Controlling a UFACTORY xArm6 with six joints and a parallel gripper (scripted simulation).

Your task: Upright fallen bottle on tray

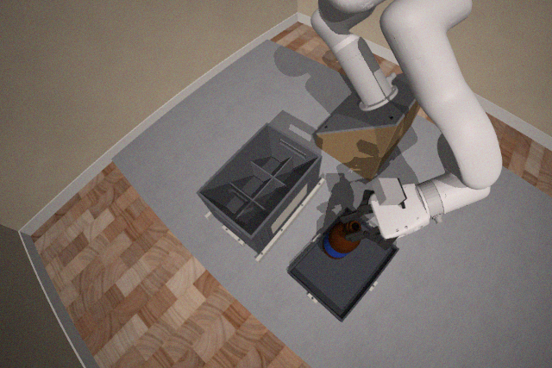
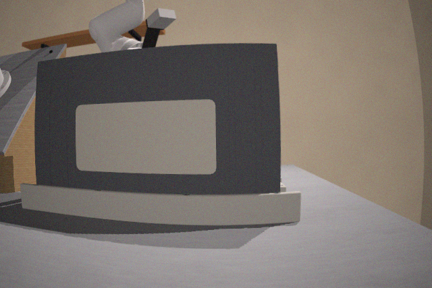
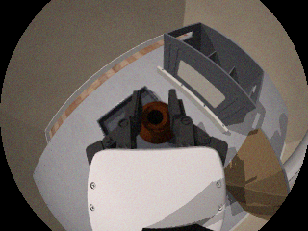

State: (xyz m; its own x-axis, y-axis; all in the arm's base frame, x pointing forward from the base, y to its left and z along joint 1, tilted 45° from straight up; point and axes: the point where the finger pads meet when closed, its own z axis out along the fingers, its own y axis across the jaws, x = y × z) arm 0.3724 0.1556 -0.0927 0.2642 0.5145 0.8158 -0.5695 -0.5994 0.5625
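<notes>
My gripper is now 8 cm above the bottle. Round my hand: dark tray (2 cm ahead, 4 cm to the left, 19 cm below); then dark crate (4 cm ahead, 25 cm to the right, 12 cm below).
</notes>
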